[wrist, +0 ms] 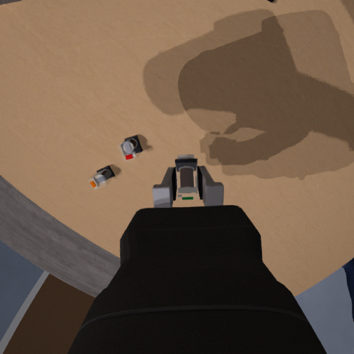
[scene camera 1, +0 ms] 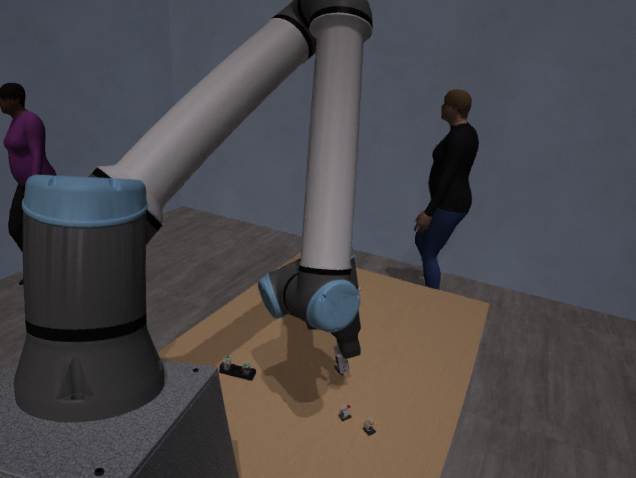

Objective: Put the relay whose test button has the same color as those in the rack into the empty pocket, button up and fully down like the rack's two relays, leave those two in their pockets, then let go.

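Seen in the pictures: gripper, fingertip midpoint: (scene camera 1: 342,368); arm's base, origin of the base link: (scene camera 1: 93,385).
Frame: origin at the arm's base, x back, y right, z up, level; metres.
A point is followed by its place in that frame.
My gripper (scene camera 1: 342,363) {z -0.342, x -0.535, y 0.161 m} (wrist: 186,176) is shut on a relay with a green test button (wrist: 187,181) and holds it above the table. The black rack (scene camera 1: 237,371) {z -0.447, x -0.482, y -0.150 m} lies at the left of the table in the scene view, near the robot's pedestal. Two relays with green buttons stand in it, one (scene camera 1: 227,362) {z -0.404, x -0.464, y -0.169 m} at its left end and one (scene camera 1: 246,368) {z -0.407, x -0.473, y -0.107 m} towards its right end. The inside of its pockets is too small to make out. A relay with a red button (scene camera 1: 344,412) {z -0.410, x -0.449, y 0.203 m} (wrist: 130,147) and a relay with an orange button (scene camera 1: 369,426) {z -0.410, x -0.432, y 0.276 m} (wrist: 102,177) stand on the table, apart from the gripper.
The wooden table top (scene camera 1: 411,359) {z -0.450, x -0.766, y 0.313 m} (wrist: 60,90) carries the arm's shadow. The grey pedestal (scene camera 1: 169,406) {z 0.007, x -0.026, y 0.119 m} stands at the left, beside the rack. A person in black (scene camera 1: 452,164) stands behind the table, and a person in purple (scene camera 1: 26,143) stands at the far left.
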